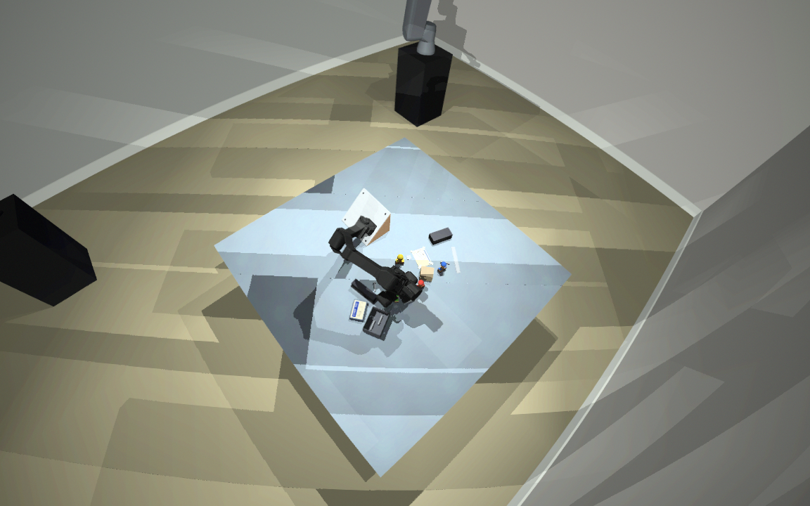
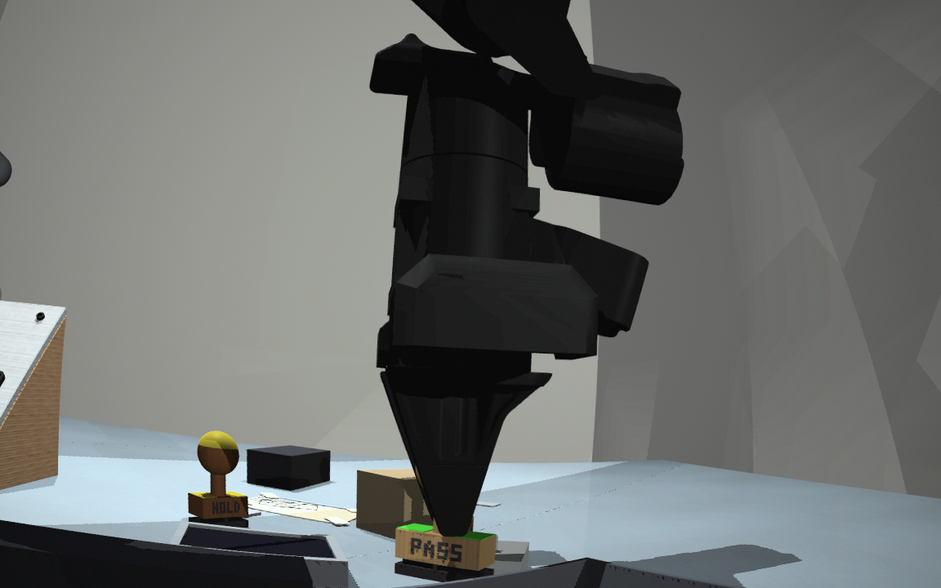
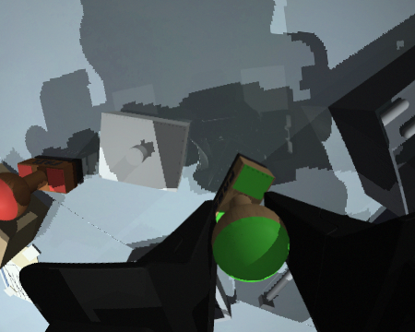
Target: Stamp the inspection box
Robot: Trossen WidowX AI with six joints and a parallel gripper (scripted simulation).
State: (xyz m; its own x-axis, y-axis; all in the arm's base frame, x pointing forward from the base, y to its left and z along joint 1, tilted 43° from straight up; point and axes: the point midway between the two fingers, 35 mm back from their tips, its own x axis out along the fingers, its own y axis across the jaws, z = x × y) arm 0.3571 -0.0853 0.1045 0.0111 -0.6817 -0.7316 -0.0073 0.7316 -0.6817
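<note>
My gripper tip is 9 cm past the dark ink pad, 5 cm to the right of it and 4 cm above it. Also, from my gripper tip: grey block: 3 cm ahead, 5 cm to the left, 3 cm below; then red-knobbed stamp: 2 cm ahead, 13 cm to the left, 2 cm below; then green-edged stamp: right at my gripper tip.
</note>
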